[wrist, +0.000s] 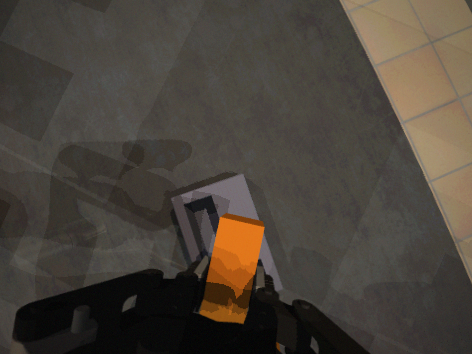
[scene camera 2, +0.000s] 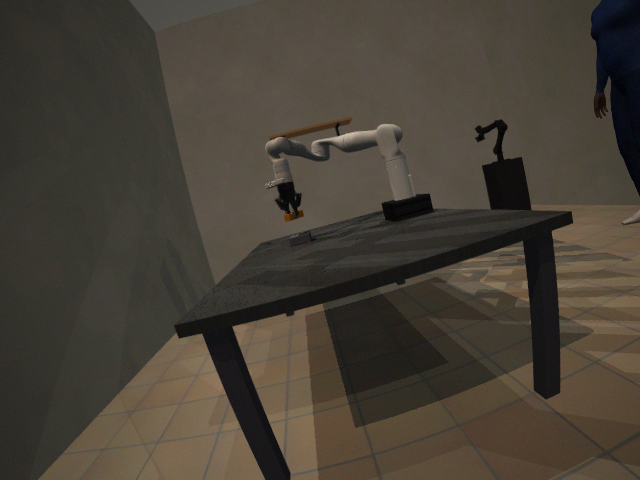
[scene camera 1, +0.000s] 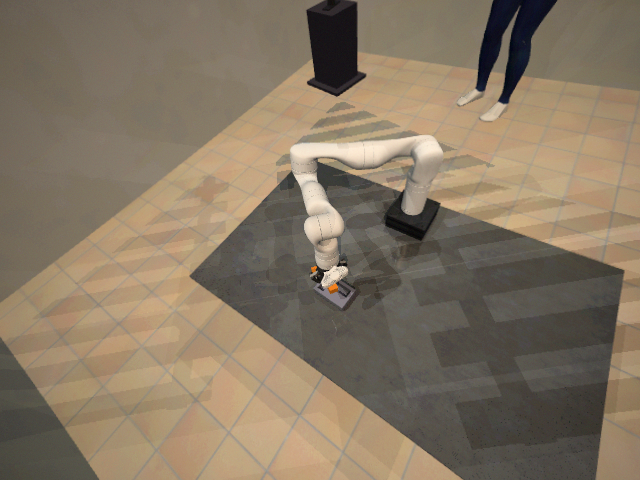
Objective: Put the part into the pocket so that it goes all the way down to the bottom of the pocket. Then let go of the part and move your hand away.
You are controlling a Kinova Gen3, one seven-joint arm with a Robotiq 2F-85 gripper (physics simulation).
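Seen in the pictures: gripper, fingertip midpoint: (wrist: 232,273) (scene camera 2: 293,217); arm's base at its link origin: (scene camera 2: 404,198) (scene camera 1: 412,206).
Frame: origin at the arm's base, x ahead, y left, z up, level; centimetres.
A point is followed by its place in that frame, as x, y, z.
Observation:
The orange part (scene camera 1: 332,288) @(52.0, 3.0, 5.8) (scene camera 2: 294,217) @(49.2, 1.0, 3.7) (wrist: 235,250) @(51.1, 1.8, 5.8) is held off the table in my gripper (scene camera 2: 293,212) @(50.2, -0.5, 3.7) (wrist: 232,273) @(50.2, -0.5, 3.7). The fingers are shut on its two sides. In the wrist view its long bar points away from the palm; its rear is mostly hidden. The grey block (scene camera 1: 338,301) @(51.6, 4.5, -4.3) (scene camera 2: 300,240) @(48.0, 6.8, -6.3) (wrist: 244,196) @(52.2, 4.7, -4.3) with the pocket (wrist: 201,205) @(46.5, 4.5, -7.4) lies on the table below. In the wrist view the part covers the block's lower right area, and the pocket's dark opening shows to its left. The part's long side looks turned relative to the block's long edge. A gap shows under the part in scene camera 2.
The dark table (scene camera 1: 439,330) @(34.5, 36.6, -7.9) (scene camera 2: 330,268) @(30.2, 66.7, -7.9) (wrist: 280,90) @(59.9, 17.4, -7.9) carries the block and the arm's black base (scene camera 1: 412,219) @(5.4, 4.1, -0.1) (scene camera 2: 407,206) @(1.2, 9.8, -3.0). One table edge lies beyond the block, with tiled floor past it. A black pedestal (scene camera 1: 333,46) (scene camera 2: 507,183) and a person (scene camera 1: 509,51) (scene camera 2: 620,77) stand away from the table.

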